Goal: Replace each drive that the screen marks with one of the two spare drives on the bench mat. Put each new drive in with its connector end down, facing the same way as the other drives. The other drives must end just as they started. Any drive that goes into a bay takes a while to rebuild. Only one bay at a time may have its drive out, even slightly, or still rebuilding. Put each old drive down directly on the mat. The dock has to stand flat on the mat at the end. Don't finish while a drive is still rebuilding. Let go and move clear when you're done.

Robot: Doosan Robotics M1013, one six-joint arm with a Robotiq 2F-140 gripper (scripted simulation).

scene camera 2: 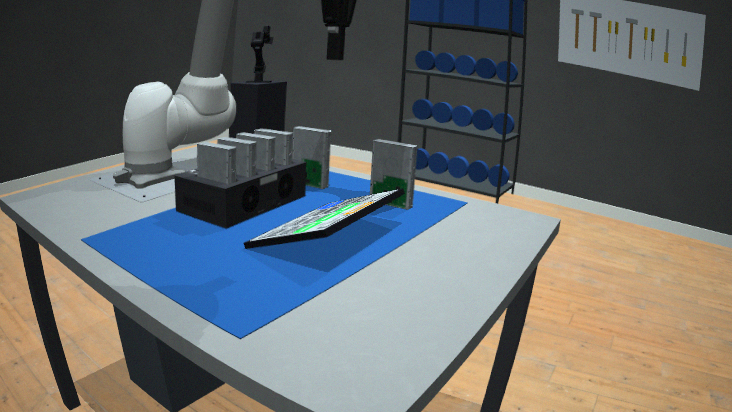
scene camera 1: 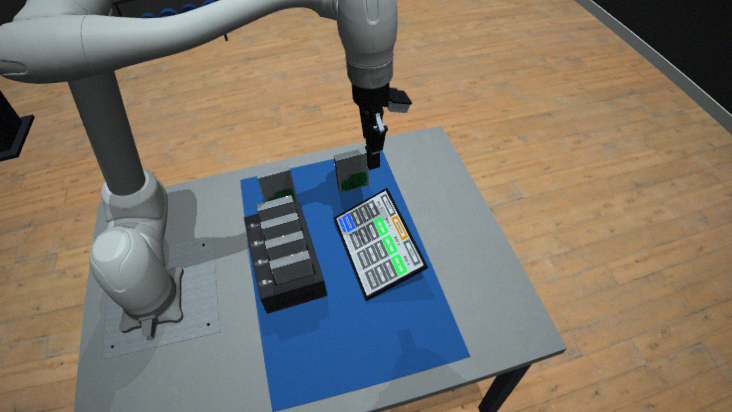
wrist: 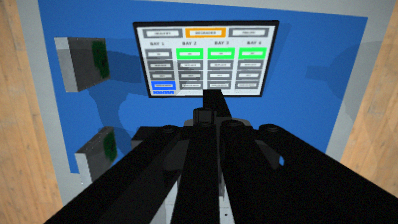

Note:
In view: the gripper (scene camera 1: 373, 166), a drive (scene camera 2: 393, 167), a drive (scene camera 2: 311, 145), a drive (scene camera 1: 299, 265) and a blue mat (scene camera 1: 339, 343).
The gripper is seen too in the wrist view (wrist: 211, 104). The blue mat also shows in scene camera 2 (scene camera 2: 205, 268) and in the wrist view (wrist: 313, 56).

